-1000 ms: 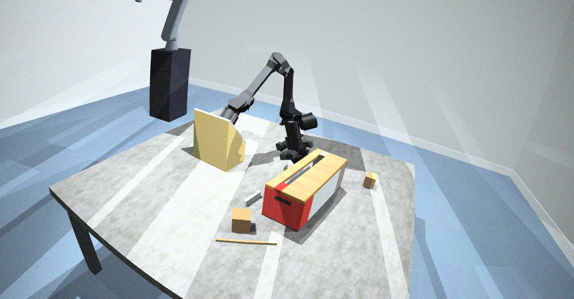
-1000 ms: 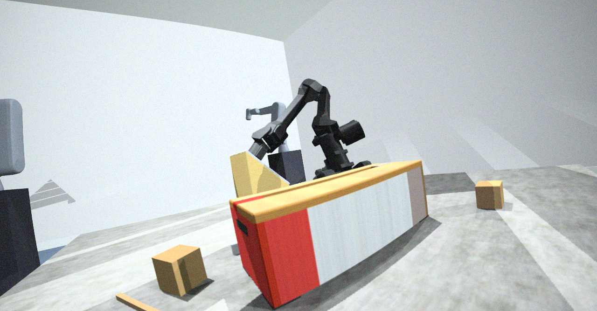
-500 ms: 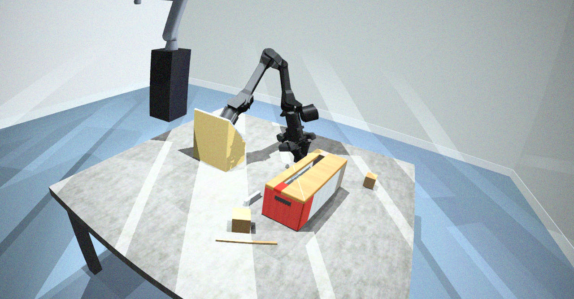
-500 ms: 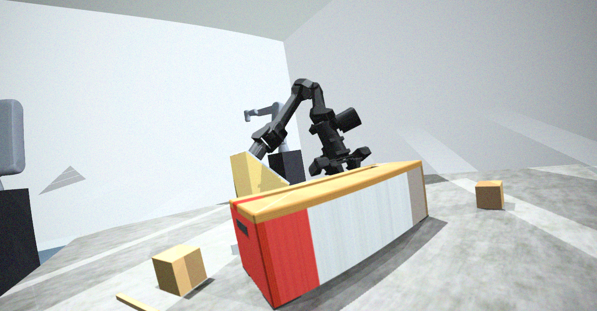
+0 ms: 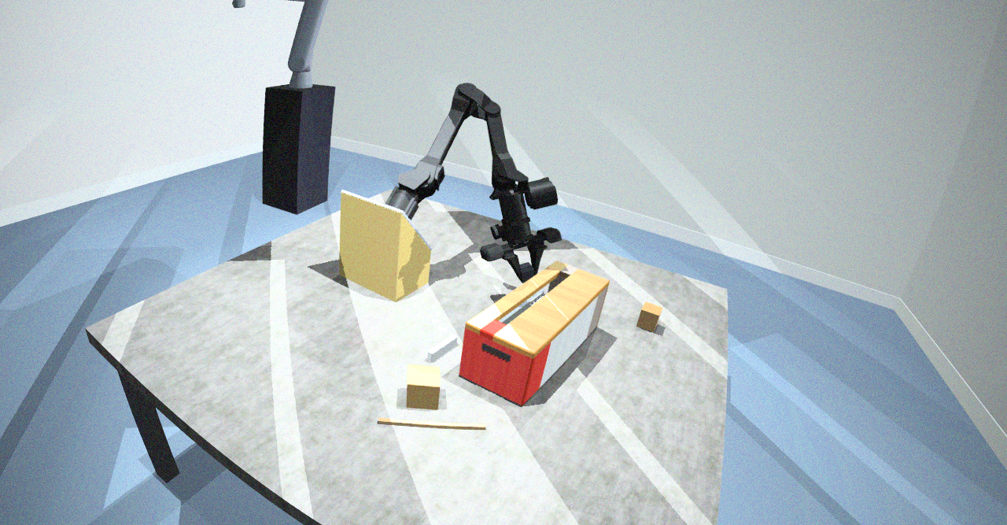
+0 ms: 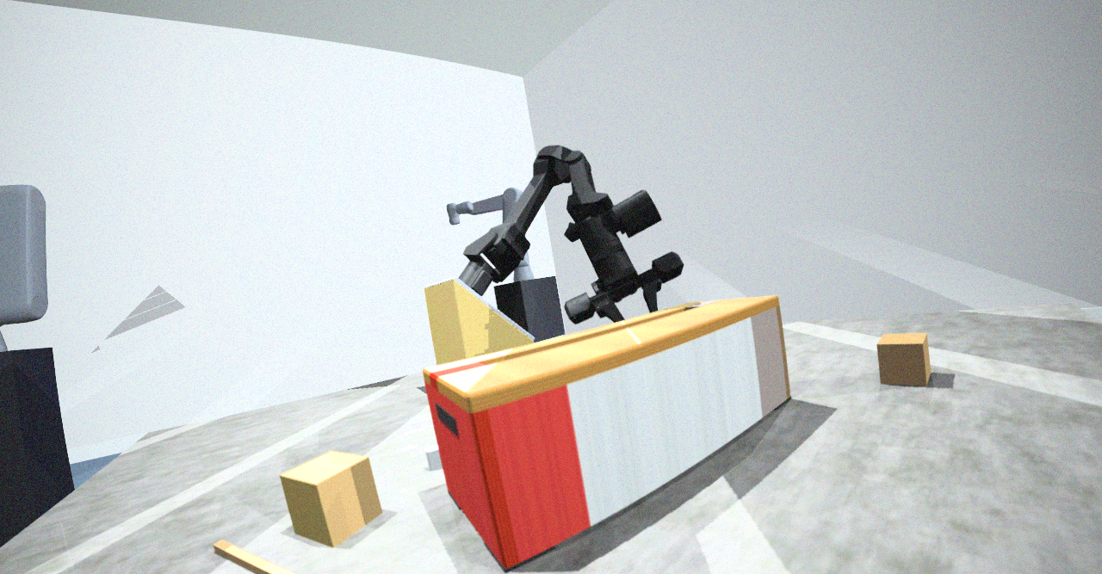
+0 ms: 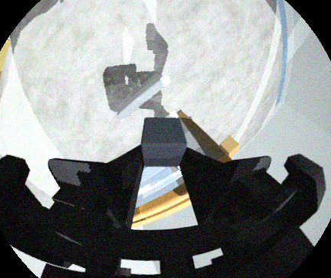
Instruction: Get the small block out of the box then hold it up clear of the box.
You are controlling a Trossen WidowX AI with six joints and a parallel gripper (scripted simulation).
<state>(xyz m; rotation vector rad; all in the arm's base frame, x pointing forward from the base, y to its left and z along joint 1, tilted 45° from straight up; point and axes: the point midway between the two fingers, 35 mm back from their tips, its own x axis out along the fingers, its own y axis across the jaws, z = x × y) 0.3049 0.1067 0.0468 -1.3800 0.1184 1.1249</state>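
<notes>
The dark bluish block is 10 mm to the left of my gripper tip, 10 mm behind it and 10 mm above it. From my gripper tip the other things lie so: tan cube 430 mm to the right, 60 mm below, 60 mm behind; long box 150 mm to the right, 40 mm ahead, 20 mm below; thin wooden stick 490 mm to the right, 80 mm below, 10 mm behind.
</notes>
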